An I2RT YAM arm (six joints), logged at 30 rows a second.
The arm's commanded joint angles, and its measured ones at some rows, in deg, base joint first. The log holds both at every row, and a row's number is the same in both.
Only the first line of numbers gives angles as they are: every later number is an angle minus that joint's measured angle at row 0.
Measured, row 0: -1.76 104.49 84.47 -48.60 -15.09 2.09
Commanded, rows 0 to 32: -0.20 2.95 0.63 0.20 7.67 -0.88; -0.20 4.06 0.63 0.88 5.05 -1.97; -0.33 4.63 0.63 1.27 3.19 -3.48; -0.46 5.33 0.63 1.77 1.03 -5.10; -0.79 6.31 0.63 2.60 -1.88 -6.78; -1.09 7.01 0.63 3.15 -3.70 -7.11; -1.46 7.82 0.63 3.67 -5.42 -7.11; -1.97 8.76 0.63 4.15 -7.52 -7.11; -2.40 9.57 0.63 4.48 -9.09 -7.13; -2.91 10.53 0.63 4.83 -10.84 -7.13; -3.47 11.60 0.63 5.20 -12.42 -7.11; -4.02 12.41 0.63 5.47 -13.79 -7.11; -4.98 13.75 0.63 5.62 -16.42 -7.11; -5.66 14.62 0.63 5.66 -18.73 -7.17; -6.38 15.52 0.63 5.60 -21.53 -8.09; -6.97 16.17 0.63 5.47 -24.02 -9.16; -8.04 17.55 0.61 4.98 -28.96 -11.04; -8.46 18.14 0.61 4.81 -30.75 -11.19; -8.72 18.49 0.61 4.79 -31.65 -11.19; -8.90 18.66 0.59 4.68 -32.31 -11.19; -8.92 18.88 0.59 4.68 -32.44 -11.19; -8.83 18.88 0.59 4.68 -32.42 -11.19; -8.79 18.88 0.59 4.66 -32.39 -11.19; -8.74 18.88 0.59 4.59 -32.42 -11.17; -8.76 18.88 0.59 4.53 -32.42 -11.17; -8.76 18.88 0.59 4.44 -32.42 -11.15; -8.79 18.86 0.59 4.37 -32.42 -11.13; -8.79 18.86 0.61 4.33 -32.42 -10.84; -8.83 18.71 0.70 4.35 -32.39 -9.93; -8.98 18.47 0.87 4.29 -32.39 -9.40; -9.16 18.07 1.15 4.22 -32.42 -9.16; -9.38 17.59 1.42 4.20 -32.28 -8.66; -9.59 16.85 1.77 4.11 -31.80 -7.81
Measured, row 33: -8.96 18.66 0.04 4.44 -30.34 -9.82
